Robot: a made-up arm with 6 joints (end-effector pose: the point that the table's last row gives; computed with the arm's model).
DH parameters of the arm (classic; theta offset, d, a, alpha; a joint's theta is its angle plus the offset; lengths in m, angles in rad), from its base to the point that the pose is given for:
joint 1: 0 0.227 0 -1.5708
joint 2: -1.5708 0 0.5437 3.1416
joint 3: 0 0 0 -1.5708
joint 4: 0 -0.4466 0 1.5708
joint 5: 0 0.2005 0 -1.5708
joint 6: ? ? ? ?
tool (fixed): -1.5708 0 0 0
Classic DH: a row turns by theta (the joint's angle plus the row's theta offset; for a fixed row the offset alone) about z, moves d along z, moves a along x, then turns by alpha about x.
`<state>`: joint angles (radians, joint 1 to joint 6).
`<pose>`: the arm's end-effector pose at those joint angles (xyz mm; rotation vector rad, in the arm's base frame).
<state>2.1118 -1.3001 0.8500 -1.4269 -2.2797 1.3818</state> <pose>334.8 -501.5 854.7 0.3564 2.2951 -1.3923</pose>
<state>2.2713 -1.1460 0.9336 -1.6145 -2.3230 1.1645</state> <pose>340.1 -417.0 938.7 0.2125 2.0047 -1.3851</pose>
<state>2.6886 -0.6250 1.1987 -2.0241 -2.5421 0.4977</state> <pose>191.2 -190.7 1145.4 0.3288 1.3274 -1.1803</pose>
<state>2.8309 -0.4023 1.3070 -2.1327 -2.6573 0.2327</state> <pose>68.7 -134.3 1193.0 0.4943 1.1764 -1.0775</pose>
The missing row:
joint 6: 1.5708 0 0 1.5708
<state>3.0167 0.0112 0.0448 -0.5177 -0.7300 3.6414</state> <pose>-430.5 229.6 686.5 -0.3061 2.5232 -0.0636</pose>
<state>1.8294 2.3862 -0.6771 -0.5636 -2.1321 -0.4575</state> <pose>184.5 -34.8 -97.0 0.8529 -0.8396 2.1423</pose>
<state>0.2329 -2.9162 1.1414 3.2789 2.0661 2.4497</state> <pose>-449.9 97.4 -640.5 0.8360 -1.8661 0.8239</pose>
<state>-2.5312 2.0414 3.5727 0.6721 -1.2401 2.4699</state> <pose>-399.3 -87.8 431.7 0.0637 -2.6966 0.8904</pose>
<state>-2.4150 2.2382 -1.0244 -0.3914 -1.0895 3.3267</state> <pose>-117.8 143.2 20.3 0.6077 -1.0177 0.3382</pose>
